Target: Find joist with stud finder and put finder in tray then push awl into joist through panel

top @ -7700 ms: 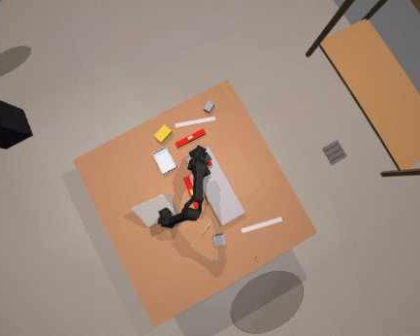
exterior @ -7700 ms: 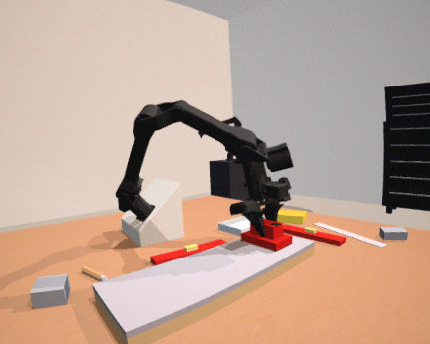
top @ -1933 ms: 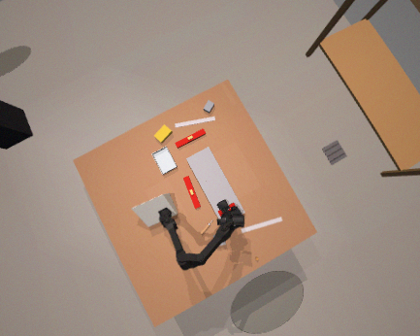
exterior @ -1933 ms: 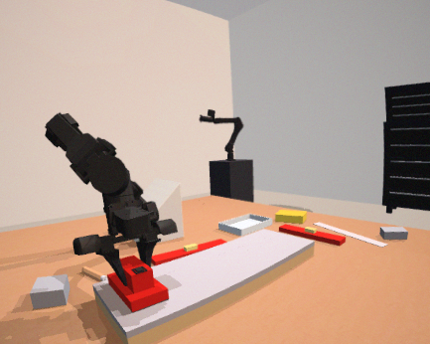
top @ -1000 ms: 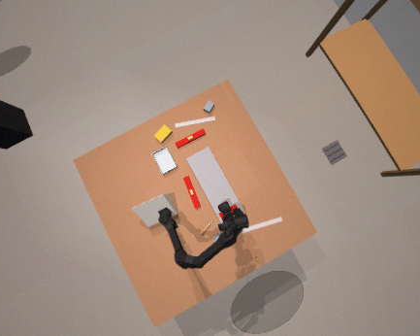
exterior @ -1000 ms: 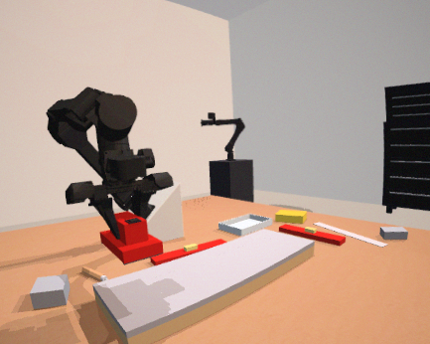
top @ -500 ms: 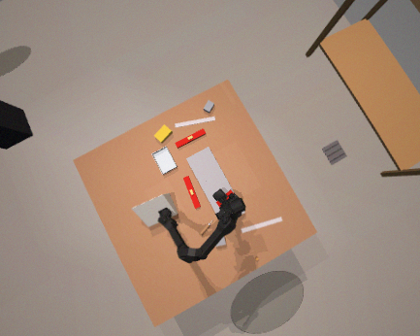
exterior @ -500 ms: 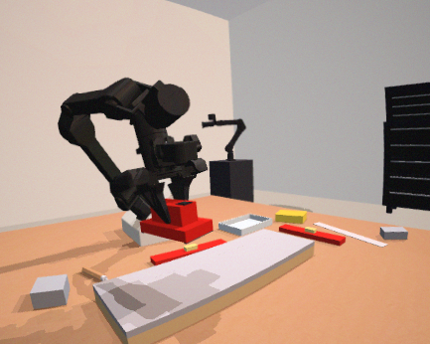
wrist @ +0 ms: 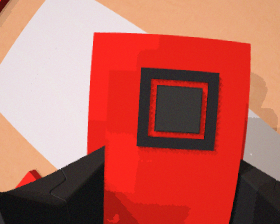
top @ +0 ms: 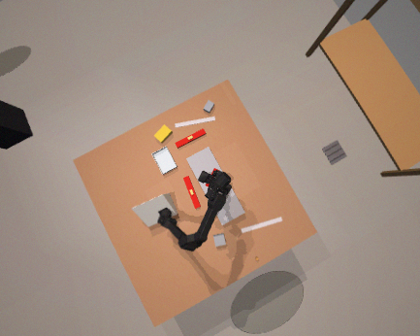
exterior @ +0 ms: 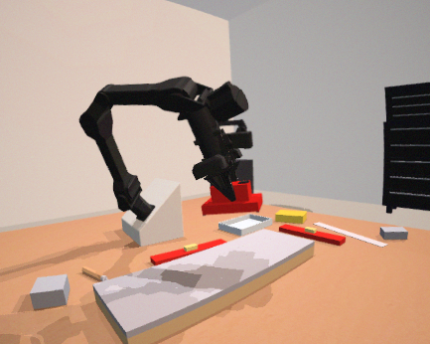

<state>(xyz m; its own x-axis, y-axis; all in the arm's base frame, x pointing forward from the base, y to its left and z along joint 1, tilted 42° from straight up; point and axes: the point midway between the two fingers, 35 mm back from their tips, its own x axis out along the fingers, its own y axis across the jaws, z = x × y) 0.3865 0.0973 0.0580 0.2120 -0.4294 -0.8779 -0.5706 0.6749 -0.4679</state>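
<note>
Now: gripper tip 4 cm below the square light, 2 cm short of it and 1 cm to the right of it. From my gripper tip the other things lie so: awl 26 cm to the right, 19 cm behind, 18 cm below; then white tray 28 cm to the left, 26 cm behind, 17 cm below; then red stud finder 2 cm above.
</note>
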